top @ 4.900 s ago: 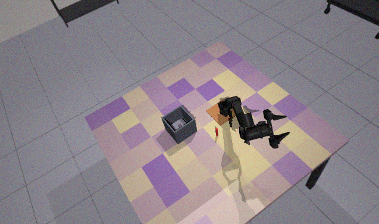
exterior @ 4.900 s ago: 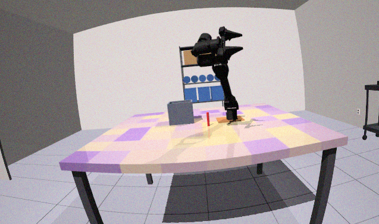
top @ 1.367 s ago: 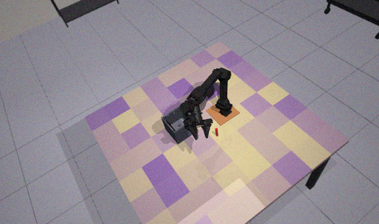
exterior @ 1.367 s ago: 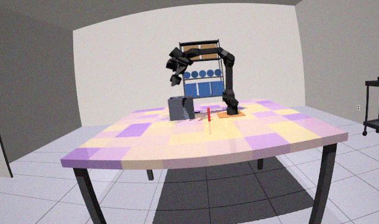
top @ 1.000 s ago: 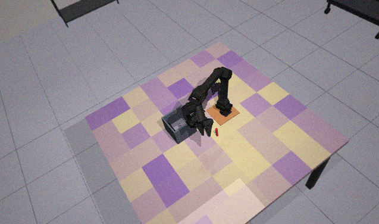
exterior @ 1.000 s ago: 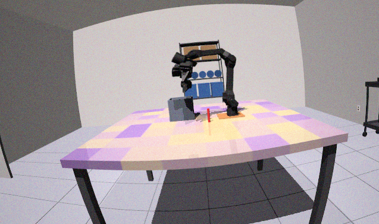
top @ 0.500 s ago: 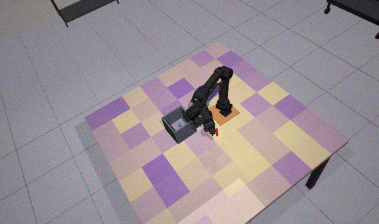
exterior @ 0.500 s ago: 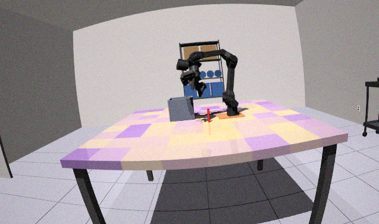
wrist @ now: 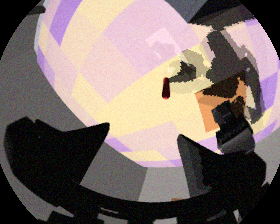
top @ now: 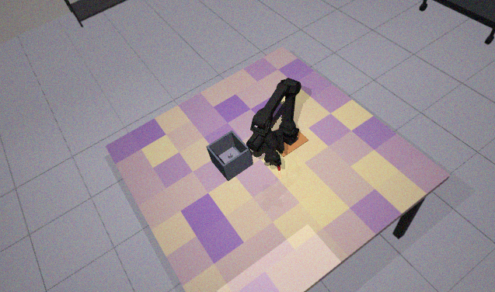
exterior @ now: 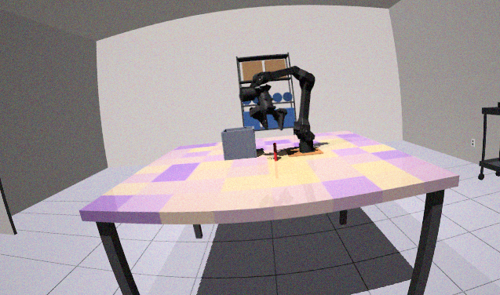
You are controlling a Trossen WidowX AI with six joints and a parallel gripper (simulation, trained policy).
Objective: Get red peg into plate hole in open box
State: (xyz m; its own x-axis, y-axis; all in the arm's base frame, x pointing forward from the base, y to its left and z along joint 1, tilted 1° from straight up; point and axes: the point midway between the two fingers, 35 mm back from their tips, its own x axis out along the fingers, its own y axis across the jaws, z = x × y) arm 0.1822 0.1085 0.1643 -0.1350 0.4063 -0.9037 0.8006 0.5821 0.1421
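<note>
Now: gripper tip 100 mm above the red peg and 30 mm to the left of it. Also, from my gripper tip: pale plate 240 mm to the right, 140 mm ahead, 90 mm below.
</note>
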